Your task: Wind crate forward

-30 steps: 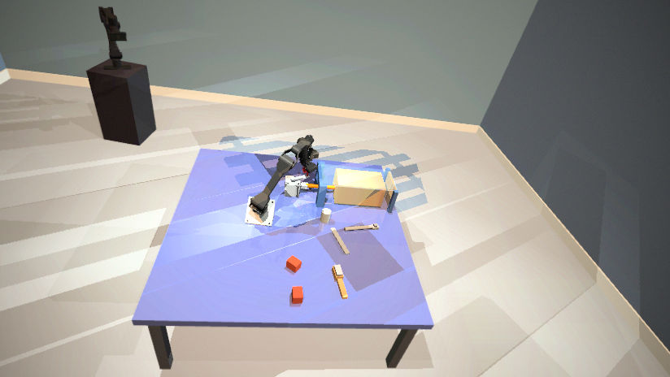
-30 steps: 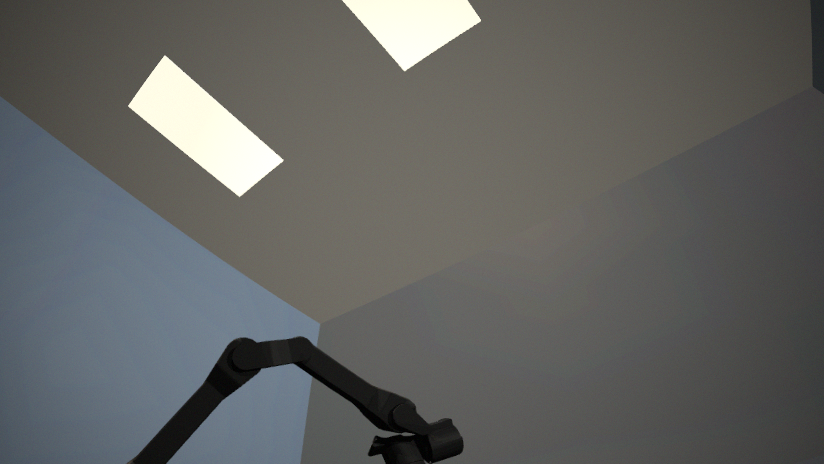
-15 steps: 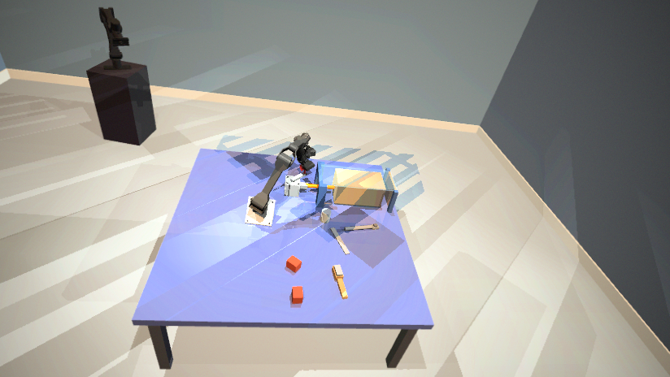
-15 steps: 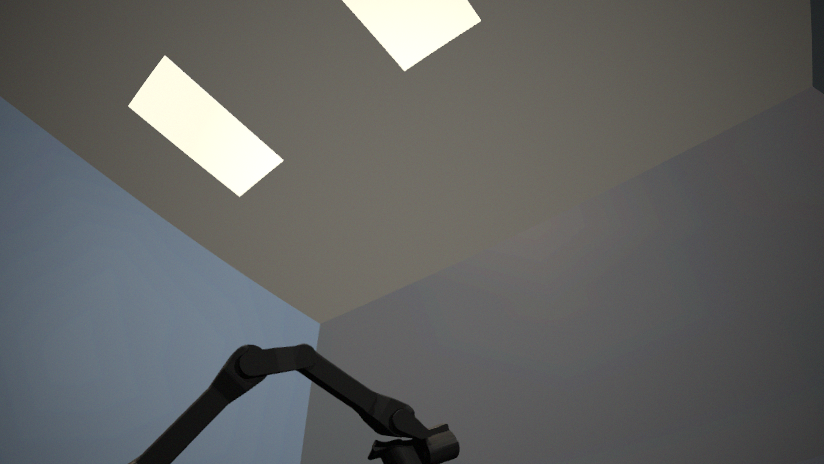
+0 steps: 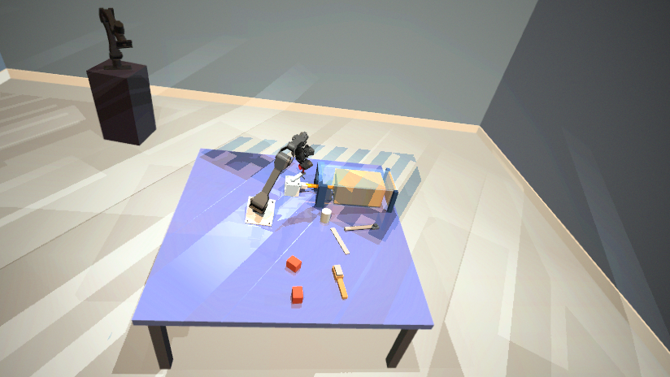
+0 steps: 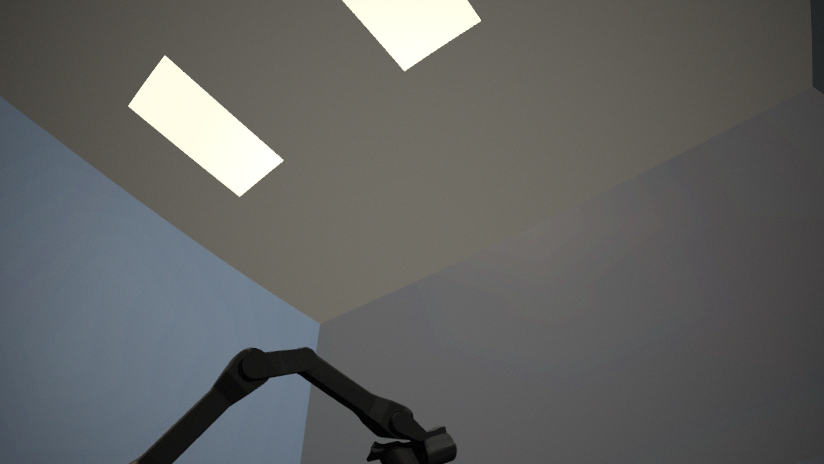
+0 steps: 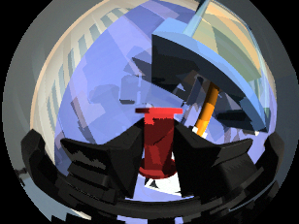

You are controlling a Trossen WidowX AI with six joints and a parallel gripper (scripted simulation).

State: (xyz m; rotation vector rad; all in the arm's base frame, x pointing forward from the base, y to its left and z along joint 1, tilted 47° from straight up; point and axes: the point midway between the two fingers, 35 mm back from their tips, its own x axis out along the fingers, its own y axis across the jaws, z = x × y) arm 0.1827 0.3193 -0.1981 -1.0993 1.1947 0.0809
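The winch handle lies 4 cm to the right of my gripper tip, 3 cm below it and 3 cm behind it. Also, from my gripper tip: red piece 1 cm to the right, 1 cm behind; then blue steel frame 10 cm ahead, 7 cm to the right, 3 cm below; then grey winch 11 cm to the right, 10 cm below, 8 cm behind.
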